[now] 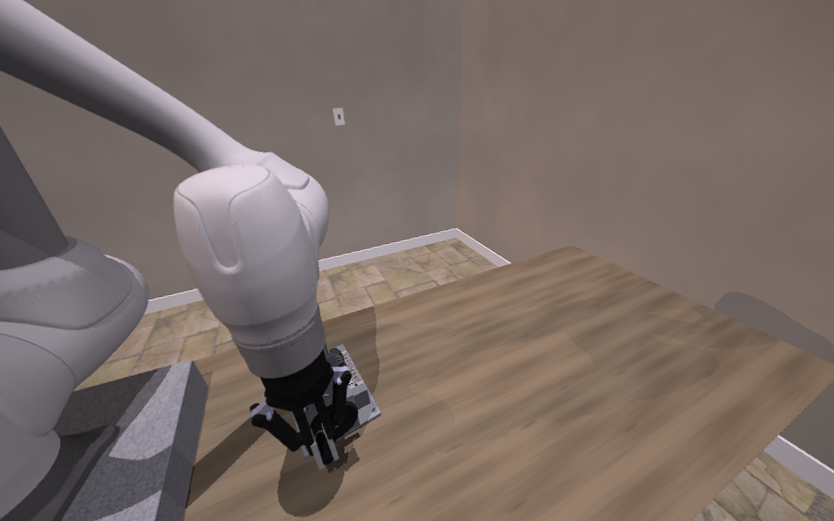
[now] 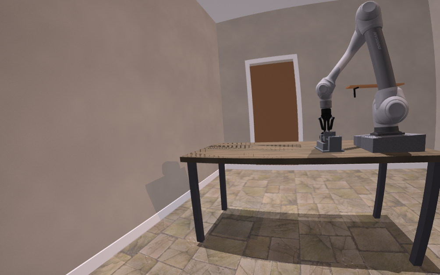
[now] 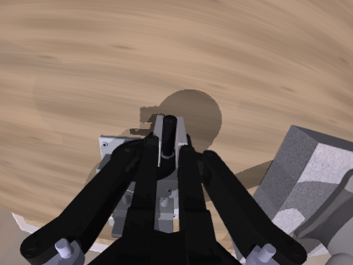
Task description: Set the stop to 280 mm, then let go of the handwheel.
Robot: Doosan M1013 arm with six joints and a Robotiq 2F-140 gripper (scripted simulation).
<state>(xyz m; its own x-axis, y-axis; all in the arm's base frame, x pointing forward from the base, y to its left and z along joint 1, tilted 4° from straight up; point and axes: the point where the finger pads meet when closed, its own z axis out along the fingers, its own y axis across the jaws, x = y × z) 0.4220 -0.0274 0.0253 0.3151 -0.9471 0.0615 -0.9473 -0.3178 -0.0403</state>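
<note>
Now: hand 2 cm to the right of the handwheel and 2 cm above it.
</note>
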